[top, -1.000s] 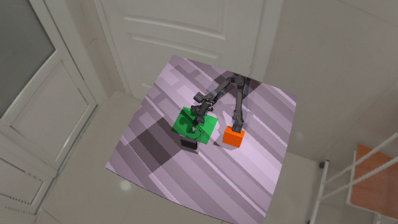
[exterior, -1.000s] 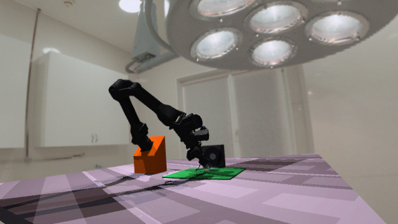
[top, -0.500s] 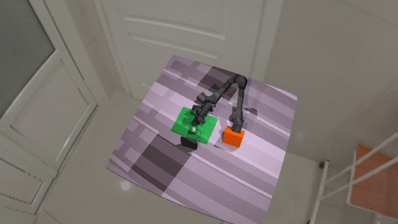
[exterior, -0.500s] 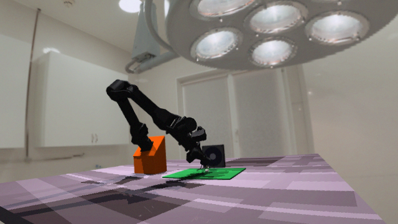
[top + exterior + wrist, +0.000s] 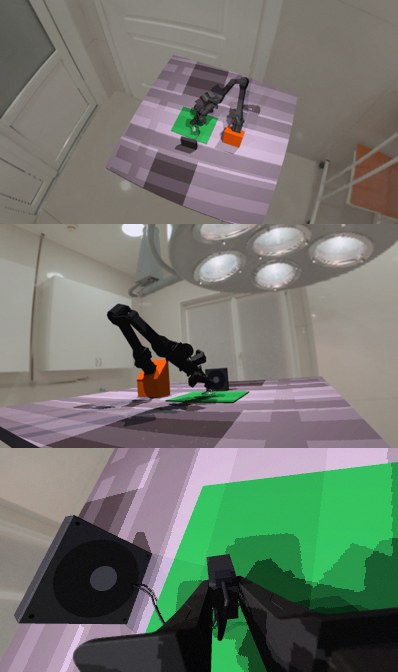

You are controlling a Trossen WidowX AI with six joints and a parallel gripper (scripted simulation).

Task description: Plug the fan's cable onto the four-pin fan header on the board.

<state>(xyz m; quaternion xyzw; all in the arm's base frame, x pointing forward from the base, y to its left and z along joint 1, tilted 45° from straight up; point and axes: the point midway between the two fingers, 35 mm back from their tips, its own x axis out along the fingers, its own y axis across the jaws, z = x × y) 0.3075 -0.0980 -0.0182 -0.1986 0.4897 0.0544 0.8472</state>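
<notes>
The green board is 80 mm below my gripper tip. Also, from my gripper tip: black fan (20 mm behind, 180 mm to the left, 10 mm below); then fan plug (10 mm below); then white four-pin header (10 mm behind, 40 mm to the left, 70 mm below).
</notes>
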